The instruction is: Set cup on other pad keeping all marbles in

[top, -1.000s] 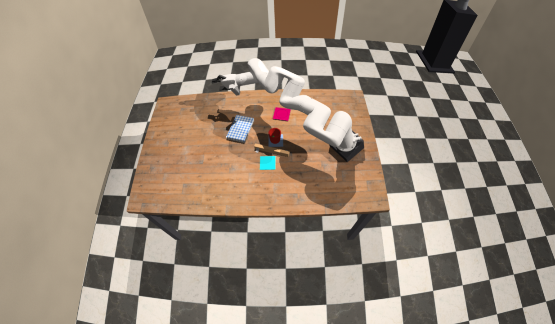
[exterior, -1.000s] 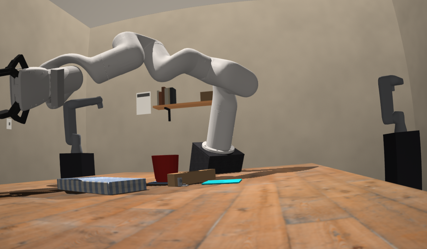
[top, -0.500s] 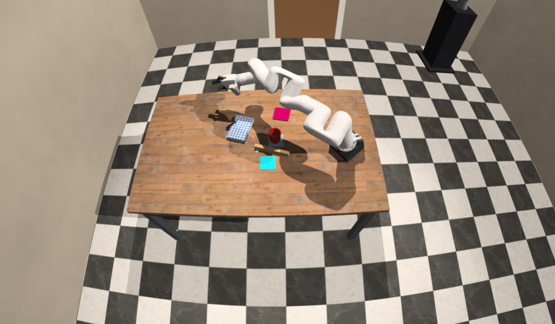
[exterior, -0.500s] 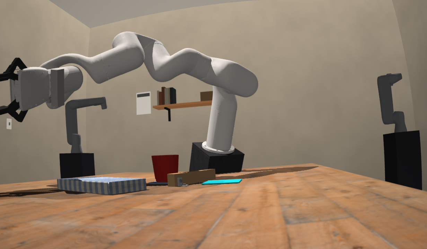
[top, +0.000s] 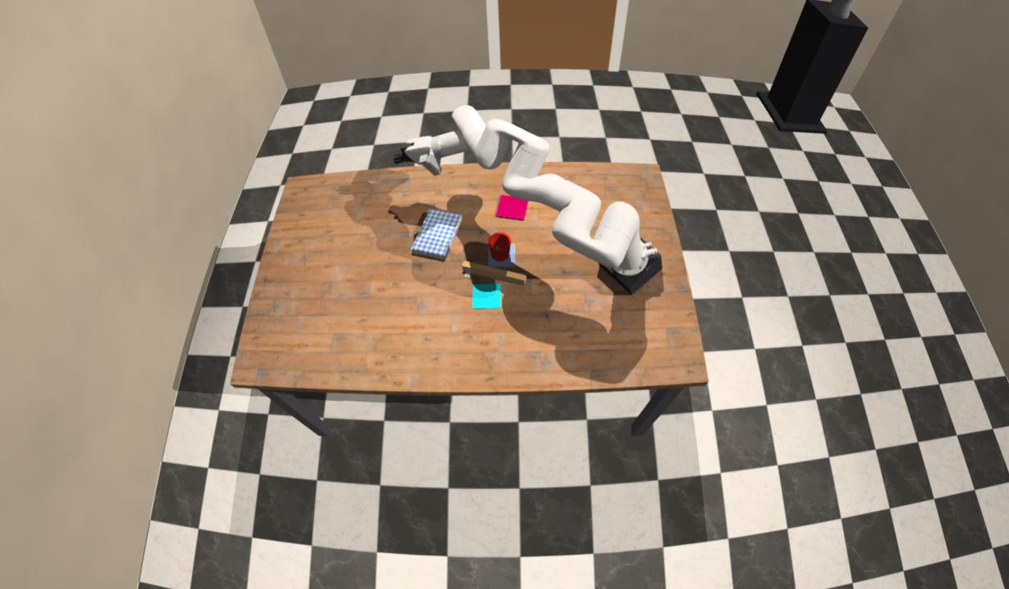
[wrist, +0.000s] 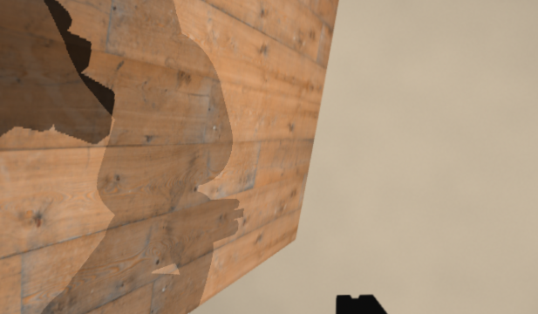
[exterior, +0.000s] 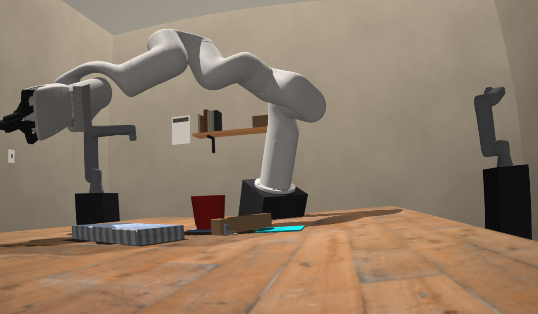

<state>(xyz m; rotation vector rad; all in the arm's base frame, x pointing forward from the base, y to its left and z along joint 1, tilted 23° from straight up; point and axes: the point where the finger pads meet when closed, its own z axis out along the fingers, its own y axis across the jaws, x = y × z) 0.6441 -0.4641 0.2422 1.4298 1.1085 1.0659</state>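
My hand is 32 cm past the red cup, 29 cm to the right of it and 18 cm above it. Round my hand: blue-and-white checked box 20 cm below, 19 cm to the left, 11 cm behind; blue marble 31 cm behind, 29 cm to the left, 19 cm below; green marble 31 cm behind, 28 cm to the left, 19 cm below.
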